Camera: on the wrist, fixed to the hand. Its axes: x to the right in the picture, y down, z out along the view.
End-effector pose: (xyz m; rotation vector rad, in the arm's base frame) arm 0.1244 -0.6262 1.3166 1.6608 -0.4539 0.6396
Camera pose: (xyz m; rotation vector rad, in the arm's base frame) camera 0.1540 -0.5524 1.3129 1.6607 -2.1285 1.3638
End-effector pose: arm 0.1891 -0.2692 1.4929 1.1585 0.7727 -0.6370
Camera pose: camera 0.1627 -0.2158 1.4401 1.4721 -0.7416 0.1800
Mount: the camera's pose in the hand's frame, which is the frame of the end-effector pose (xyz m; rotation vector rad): 0.0244 -0.0348 -0.0673 0.4129 -0.5437 1.4620
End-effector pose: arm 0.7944 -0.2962 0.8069 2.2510 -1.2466 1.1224
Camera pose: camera 0.7984 -0.2494 0.8712 -0.9816 1.9973 -0.6848
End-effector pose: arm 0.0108 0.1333 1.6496 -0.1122 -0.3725 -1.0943
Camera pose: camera 0.0060 0.0785 1.5921 -0.2562 -0.8034 0.4887
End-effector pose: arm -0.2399 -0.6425 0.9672 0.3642 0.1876 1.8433
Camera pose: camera -0.2379 -0.6051 0.8970 -1.3478 0.1259 -2.5638
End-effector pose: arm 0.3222 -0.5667 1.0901 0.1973 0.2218 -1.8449
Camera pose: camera 0.2834 -0.5628 1.0207 0.0773 -0.5735 -0.4059
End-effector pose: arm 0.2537 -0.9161 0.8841 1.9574 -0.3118 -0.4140
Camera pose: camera 0.3053 -0.8563 0.8742 1.4290 -2.0943 0.1364
